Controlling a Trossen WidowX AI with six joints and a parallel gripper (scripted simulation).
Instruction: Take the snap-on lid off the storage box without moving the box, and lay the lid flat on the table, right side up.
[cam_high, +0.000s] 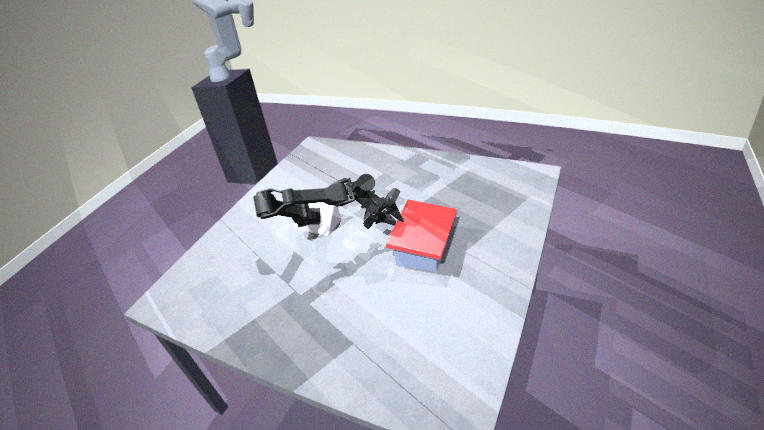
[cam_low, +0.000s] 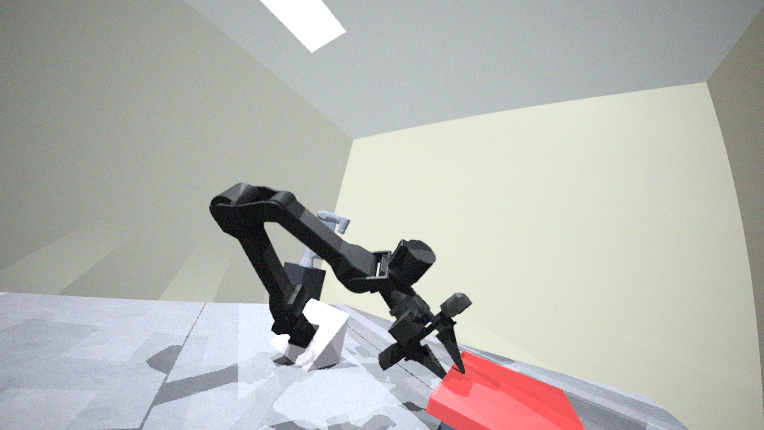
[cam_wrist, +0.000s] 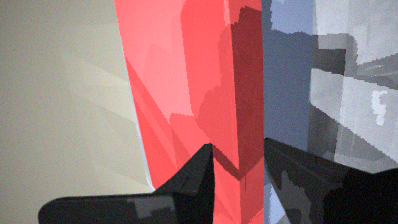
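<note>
Now: the red lid 8 cm ahead of my gripper tip. From my gripper tip the other things lie so: pale blue storage box: 7 cm ahead, 6 cm below.
</note>
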